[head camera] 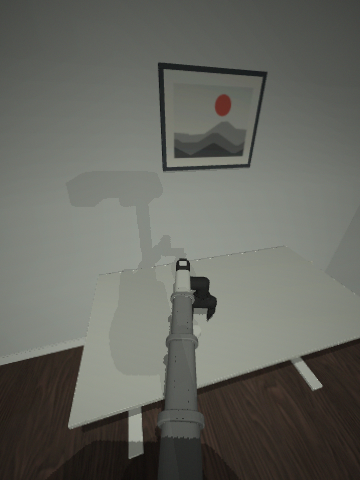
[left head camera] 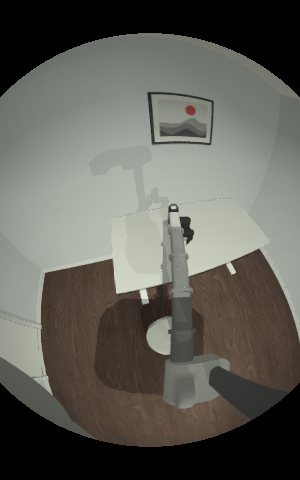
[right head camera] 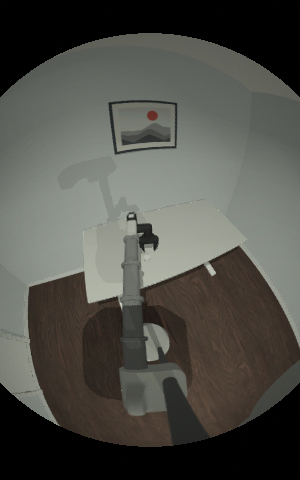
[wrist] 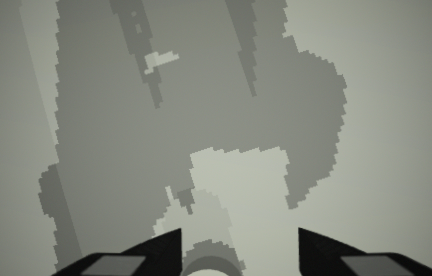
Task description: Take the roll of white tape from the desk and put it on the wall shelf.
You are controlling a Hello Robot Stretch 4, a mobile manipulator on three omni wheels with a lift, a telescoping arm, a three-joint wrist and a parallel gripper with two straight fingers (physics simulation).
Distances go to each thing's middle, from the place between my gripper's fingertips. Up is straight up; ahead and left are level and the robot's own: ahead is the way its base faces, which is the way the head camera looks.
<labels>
Right now the framed picture (head camera: 209,116) is 57 cm ahead of my hand, 6 cm to the right of it and 83 cm above it.
</labels>
